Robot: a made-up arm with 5 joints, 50 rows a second.
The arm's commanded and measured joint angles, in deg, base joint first. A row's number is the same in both.
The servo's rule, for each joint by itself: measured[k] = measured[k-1] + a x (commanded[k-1-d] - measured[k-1]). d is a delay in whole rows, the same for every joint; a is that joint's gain. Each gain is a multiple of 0.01, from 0.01 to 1. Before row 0 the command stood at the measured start. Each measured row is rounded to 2 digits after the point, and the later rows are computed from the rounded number. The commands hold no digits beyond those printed.
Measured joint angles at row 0:
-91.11, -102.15, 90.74, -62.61, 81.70
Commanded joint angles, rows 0 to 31:
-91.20, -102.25, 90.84, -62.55, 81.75
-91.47, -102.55, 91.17, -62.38, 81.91
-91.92, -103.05, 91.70, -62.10, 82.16
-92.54, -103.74, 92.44, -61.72, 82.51
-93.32, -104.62, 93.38, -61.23, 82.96
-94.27, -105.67, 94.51, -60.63, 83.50
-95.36, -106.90, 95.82, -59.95, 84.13
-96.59, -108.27, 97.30, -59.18, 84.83
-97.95, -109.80, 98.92, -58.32, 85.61
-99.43, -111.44, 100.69, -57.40, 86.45
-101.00, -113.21, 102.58, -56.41, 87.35
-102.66, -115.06, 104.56, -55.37, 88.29
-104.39, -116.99, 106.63, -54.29, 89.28
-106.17, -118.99, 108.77, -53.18, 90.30
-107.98, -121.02, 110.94, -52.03, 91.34
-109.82, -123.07, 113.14, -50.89, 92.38
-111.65, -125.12, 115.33, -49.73, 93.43
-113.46, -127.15, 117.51, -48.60, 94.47
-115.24, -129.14, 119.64, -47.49, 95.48
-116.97, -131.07, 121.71, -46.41, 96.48
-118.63, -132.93, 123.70, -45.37, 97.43
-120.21, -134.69, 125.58, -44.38, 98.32
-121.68, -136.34, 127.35, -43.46, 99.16
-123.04, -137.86, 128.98, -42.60, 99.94
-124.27, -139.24, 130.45, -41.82, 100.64
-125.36, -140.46, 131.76, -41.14, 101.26
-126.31, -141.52, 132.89, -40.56, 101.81
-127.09, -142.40, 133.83, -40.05, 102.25
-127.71, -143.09, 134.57, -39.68, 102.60
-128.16, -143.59, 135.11, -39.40, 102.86
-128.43, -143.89, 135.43, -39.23, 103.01
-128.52, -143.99, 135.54, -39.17, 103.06
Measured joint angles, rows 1 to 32:
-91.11, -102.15, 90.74, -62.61, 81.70
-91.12, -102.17, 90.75, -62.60, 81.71
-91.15, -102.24, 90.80, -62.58, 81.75
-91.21, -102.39, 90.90, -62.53, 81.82
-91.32, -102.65, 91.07, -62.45, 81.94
-91.48, -103.02, 91.32, -62.33, 82.12
-91.70, -103.52, 91.67, -62.16, 82.37
-91.99, -104.16, 92.13, -61.94, 82.69
-92.36, -104.94, 92.70, -61.66, 83.08
-92.81, -105.86, 93.38, -61.33, 83.54
-93.34, -106.92, 94.18, -60.94, 84.06
-93.95, -108.12, 95.10, -60.49, 84.65
-94.65, -109.44, 96.14, -59.98, 85.31
-95.43, -110.87, 97.29, -59.41, 86.02
-96.29, -112.41, 98.55, -58.79, 86.79
-97.23, -114.05, 99.91, -58.11, 87.61
-98.24, -115.76, 101.37, -57.39, 88.47
-99.31, -117.54, 102.91, -56.62, 89.36
-100.44, -119.37, 104.52, -55.82, 90.28
-101.62, -121.23, 106.18, -54.99, 91.22
-102.85, -123.10, 107.89, -54.13, 92.17
-104.11, -124.97, 109.63, -53.25, 93.12
-105.40, -126.82, 111.38, -52.36, 94.06
-106.70, -128.63, 113.14, -51.47, 94.98
-108.01, -130.38, 114.88, -50.58, 95.87
-109.31, -132.06, 116.59, -49.70, 96.73
-110.59, -133.66, 118.26, -48.84, 97.55
-111.85, -135.15, 119.87, -48.01, 98.32
-113.07, -136.53, 121.41, -47.21, 99.03
-114.24, -137.78, 122.86, -46.46, 99.67
-115.35, -138.88, 124.21, -45.75, 100.24
-116.40, -139.83, 125.44, -45.10, 100.74
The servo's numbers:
d 1
a 0.08 0.19 0.11 0.10 0.18

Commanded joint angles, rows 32 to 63:
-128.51, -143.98, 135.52, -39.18, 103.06
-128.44, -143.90, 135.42, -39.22, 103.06
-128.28, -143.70, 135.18, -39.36, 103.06
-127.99, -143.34, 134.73, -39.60, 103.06
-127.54, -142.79, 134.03, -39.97, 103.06
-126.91, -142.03, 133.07, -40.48, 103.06
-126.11, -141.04, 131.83, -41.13, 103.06
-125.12, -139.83, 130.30, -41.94, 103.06
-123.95, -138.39, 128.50, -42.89, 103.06
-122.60, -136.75, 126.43, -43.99, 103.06
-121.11, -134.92, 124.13, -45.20, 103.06
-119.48, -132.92, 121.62, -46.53, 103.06
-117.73, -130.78, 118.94, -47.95, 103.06
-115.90, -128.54, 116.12, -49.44, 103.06
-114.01, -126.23, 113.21, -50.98, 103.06
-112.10, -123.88, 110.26, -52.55, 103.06
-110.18, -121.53, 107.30, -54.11, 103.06
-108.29, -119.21, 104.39, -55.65, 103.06
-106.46, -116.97, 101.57, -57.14, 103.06
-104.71, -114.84, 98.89, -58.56, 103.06
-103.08, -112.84, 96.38, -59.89, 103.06
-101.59, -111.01, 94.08, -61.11, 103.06
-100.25, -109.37, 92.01, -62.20, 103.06
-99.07, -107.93, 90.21, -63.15, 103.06
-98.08, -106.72, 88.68, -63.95, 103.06
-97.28, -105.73, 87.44, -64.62, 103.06
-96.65, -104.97, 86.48, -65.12, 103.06
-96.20, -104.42, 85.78, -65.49, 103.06
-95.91, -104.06, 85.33, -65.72, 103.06
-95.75, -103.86, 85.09, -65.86, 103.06
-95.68, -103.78, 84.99, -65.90, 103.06
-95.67, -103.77, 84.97, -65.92, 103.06
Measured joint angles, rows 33 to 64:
-117.37, -140.62, 126.55, -44.51, 101.16
-118.26, -141.26, 127.54, -43.98, 101.50
-119.07, -141.76, 128.41, -43.50, 101.78
-119.81, -142.13, 129.15, -43.09, 102.01
-120.46, -142.36, 129.76, -42.74, 102.20
-121.03, -142.44, 130.23, -42.46, 102.35
-121.50, -142.36, 130.54, -42.26, 102.48
-121.87, -142.11, 130.68, -42.15, 102.58
-122.13, -141.68, 130.64, -42.13, 102.67
-122.28, -141.05, 130.40, -42.21, 102.74
-122.31, -140.23, 129.96, -42.39, 102.80
-122.21, -139.22, 129.32, -42.67, 102.85
-121.99, -138.02, 128.47, -43.06, 102.89
-121.65, -136.64, 127.42, -43.55, 102.92
-121.19, -135.10, 126.18, -44.14, 102.95
-120.62, -133.41, 124.75, -44.82, 102.97
-119.94, -131.60, 123.16, -45.59, 102.99
-119.16, -129.69, 121.42, -46.44, 103.00
-118.29, -127.70, 119.55, -47.36, 103.01
-117.34, -125.66, 117.57, -48.34, 103.02
-116.33, -123.60, 115.52, -49.36, 103.03
-115.27, -121.56, 113.41, -50.41, 103.04
-114.18, -119.56, 111.28, -51.48, 103.04
-113.07, -117.62, 109.16, -52.55, 103.04
-111.95, -115.78, 107.08, -53.61, 103.04
-110.84, -114.06, 105.06, -54.64, 103.04
-109.76, -112.48, 103.12, -55.64, 103.04
-108.71, -111.05, 101.29, -56.59, 103.04
-107.71, -109.79, 99.58, -57.48, 103.04
-106.77, -108.70, 98.01, -58.30, 103.04
-105.89, -107.78, 96.59, -59.06, 103.04
-105.07, -107.02, 95.31, -59.74, 103.04

